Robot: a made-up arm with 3 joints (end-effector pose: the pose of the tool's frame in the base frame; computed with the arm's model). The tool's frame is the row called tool. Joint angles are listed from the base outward.
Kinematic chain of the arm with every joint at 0, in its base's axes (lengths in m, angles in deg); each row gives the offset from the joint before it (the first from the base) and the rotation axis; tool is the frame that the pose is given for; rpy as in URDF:
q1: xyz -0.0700 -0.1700 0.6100 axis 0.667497 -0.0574 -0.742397
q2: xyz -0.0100 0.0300 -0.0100 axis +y
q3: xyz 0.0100 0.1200 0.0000 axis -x
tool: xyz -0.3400 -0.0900 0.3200 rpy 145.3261 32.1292 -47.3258
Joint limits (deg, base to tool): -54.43..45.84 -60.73..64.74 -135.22..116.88
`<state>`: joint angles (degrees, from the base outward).
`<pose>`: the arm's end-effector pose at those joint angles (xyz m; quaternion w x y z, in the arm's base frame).
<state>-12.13 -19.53 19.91</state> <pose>-0.5237 -0.0394 0.7859 0.3158 0.8803 -0.3354 -0.1128</pose>
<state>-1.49 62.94 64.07</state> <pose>-0.0406 0.2357 0.9873 0.7451 0.4776 -0.0609 -0.4615</pose>
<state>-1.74 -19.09 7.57</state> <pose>-0.5014 -0.0729 0.8018 0.1699 0.9070 -0.3381 -0.1848</pose>
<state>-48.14 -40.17 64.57</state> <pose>-0.6185 -0.1487 0.4529 0.5446 0.6839 -0.3283 0.3577</pose>
